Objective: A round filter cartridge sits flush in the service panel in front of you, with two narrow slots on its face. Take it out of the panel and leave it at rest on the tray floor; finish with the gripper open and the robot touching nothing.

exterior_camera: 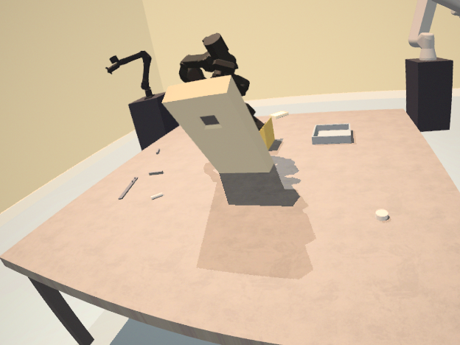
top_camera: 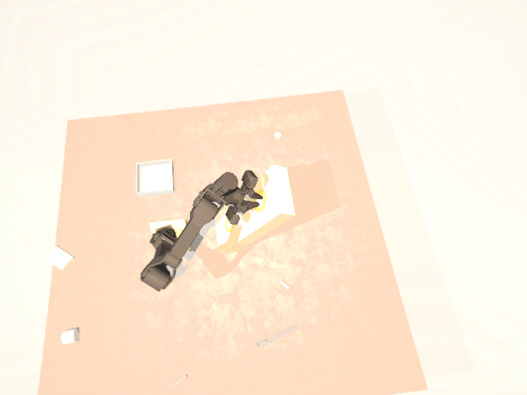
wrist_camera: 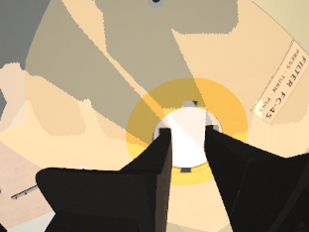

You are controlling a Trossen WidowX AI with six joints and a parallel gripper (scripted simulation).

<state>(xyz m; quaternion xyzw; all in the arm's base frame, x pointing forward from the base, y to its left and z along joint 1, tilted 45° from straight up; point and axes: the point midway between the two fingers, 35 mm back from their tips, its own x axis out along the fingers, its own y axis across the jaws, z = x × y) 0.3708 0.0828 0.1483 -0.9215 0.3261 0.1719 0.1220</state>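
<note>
Now: the white round filter cartridge 1 cm below my gripper tip and 1 cm ahead of it. The rest, counted from my gripper tip: sloped service panel: 8 cm below, 4 cm behind; then tray: 39 cm behind, 34 cm to the left, 25 cm below; then white flat piece: 80 cm behind, 25 cm below, 9 cm to the left.
</note>
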